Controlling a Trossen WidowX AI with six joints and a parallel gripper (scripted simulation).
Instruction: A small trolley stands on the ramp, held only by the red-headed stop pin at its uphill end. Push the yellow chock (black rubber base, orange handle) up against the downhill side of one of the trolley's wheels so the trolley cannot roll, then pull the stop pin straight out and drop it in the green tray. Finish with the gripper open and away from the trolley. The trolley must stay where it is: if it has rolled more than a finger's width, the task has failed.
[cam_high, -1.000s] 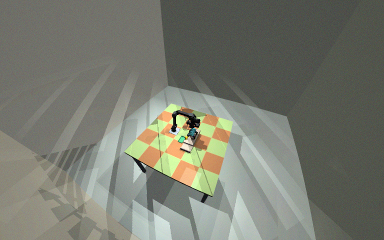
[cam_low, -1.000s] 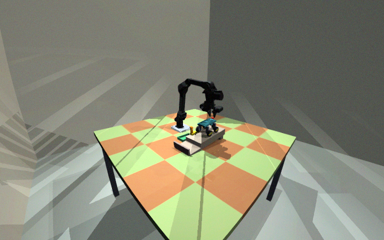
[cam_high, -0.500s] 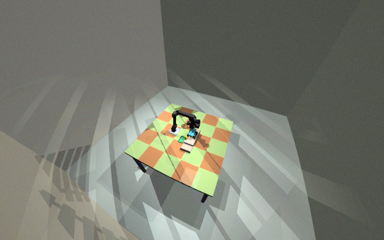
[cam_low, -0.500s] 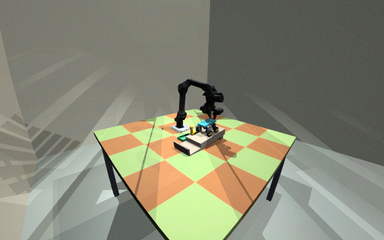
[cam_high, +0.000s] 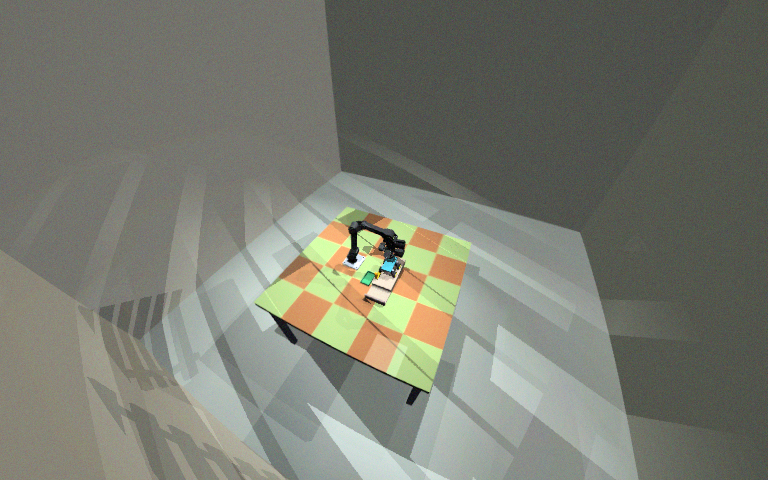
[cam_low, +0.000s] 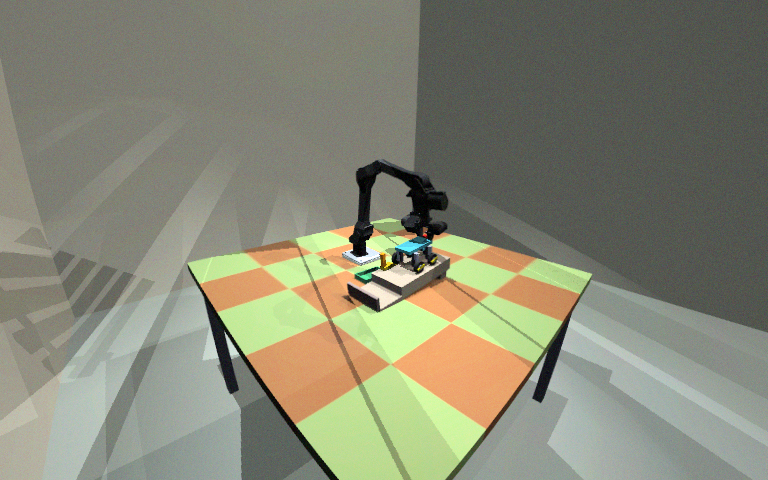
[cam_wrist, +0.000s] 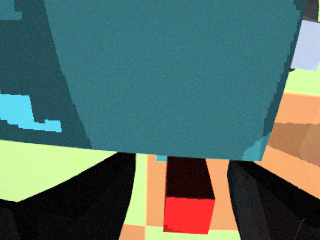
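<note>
Now: gripper tip 10 mm above the stop pin. Round my gripper tip: ramp 30 mm ahead, 90 mm to the right, 90 mm below; yellow chock 20 mm behind, 180 mm to the right, 50 mm below; trolley 30 mm ahead, 90 mm to the right, 20 mm below.
</note>
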